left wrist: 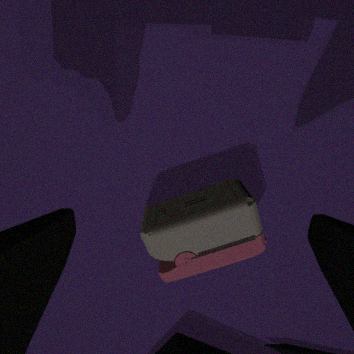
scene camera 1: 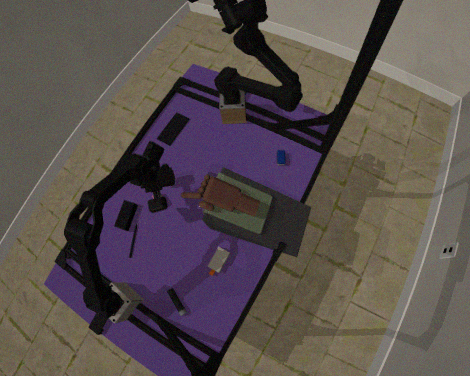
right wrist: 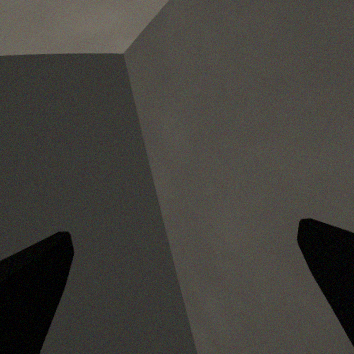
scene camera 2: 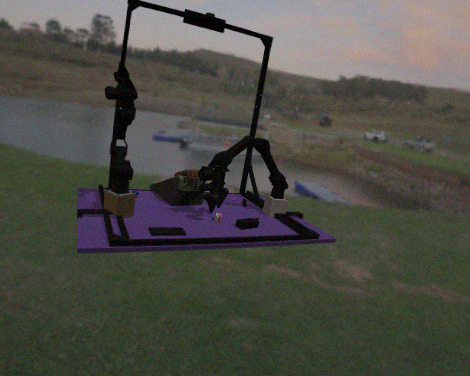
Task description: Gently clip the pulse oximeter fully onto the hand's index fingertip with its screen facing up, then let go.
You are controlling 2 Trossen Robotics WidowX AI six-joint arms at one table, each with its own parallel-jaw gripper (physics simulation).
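Places are measured from the left arm's base along level axes (x right, y down, z ahead), in centimetres.
Pixels of known places: left gripper, fingertip midpoint: [left wrist: 194, 223] [scene camera 1: 161, 193] [scene camera 2: 214, 210]; right gripper, fingertip midpoint: [right wrist: 186, 236] [scene camera 2: 123, 67]; left arm's base, link origin: [scene camera 1: 112, 302] [scene camera 2: 277, 197]; right arm's base, link origin: [scene camera 1: 232, 97] [scene camera 2: 120, 191].
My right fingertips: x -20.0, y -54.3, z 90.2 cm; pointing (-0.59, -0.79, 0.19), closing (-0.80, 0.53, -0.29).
Note:
For each thing: its top centre in the pictures, then the offset to it from my right fingertips. "spot": a spot on its surface instead.
- pulse oximeter, top centre: [left wrist: 206, 246] [scene camera 2: 218, 214] dz -52.2, dx +6.1, dy +61.7 cm
- dark grey wedge, surface spot: [scene camera 1: 295, 220] spot: dz -29.7, dx +52.8, dy +60.6 cm
- black box, top centre: [scene camera 1: 124, 214] [scene camera 2: 248, 220] dz -65.3, dx -1.1, dy +61.3 cm
- thin pen, top centre: [scene camera 1: 133, 239] dz -70.6, dx +7.3, dy +63.9 cm
- black slab, top centre: [scene camera 2: 167, 230] [scene camera 1: 173, 128] dz -24.5, dx -11.2, dy +64.0 cm
- blue item, top centre: [scene camera 1: 281, 155] dz -11.1, dx +34.8, dy +61.6 cm
- white box, top centre: [scene camera 1: 217, 262] dz -57.3, dx +38.8, dy +62.0 cm
- black cylinder, top centre: [scene camera 1: 175, 302] dz -77.4, dx +35.5, dy +62.1 cm
The pulse oximeter [left wrist: 205, 235] [scene camera 2: 218, 217], a small clip with a white half and a pink half, rests on the purple mat. A screen cannot be made out. In scene camera 1 the left arm hides it. My left gripper [left wrist: 194, 223] [scene camera 2: 213, 207] is open and points down above it, with the oximeter between the fingertips as seen from the wrist, below their line of sight. The brown hand [scene camera 1: 225, 195] [scene camera 2: 189, 174] lies on a green pad, its index finger [scene camera 1: 191, 195] stretched out toward the left gripper. My right gripper [right wrist: 186, 236] is open and empty, raised far from the mat.
The pad rests on a dark grey wedge [scene camera 1: 295, 220]. In scene camera 1, a black box [scene camera 1: 127, 215] and a thin pen [scene camera 1: 133, 241] lie left, a black slab [scene camera 1: 173, 128] upper left, a blue item [scene camera 1: 281, 157] upper right, a white box [scene camera 1: 218, 260] and a black cylinder [scene camera 1: 176, 301] below.

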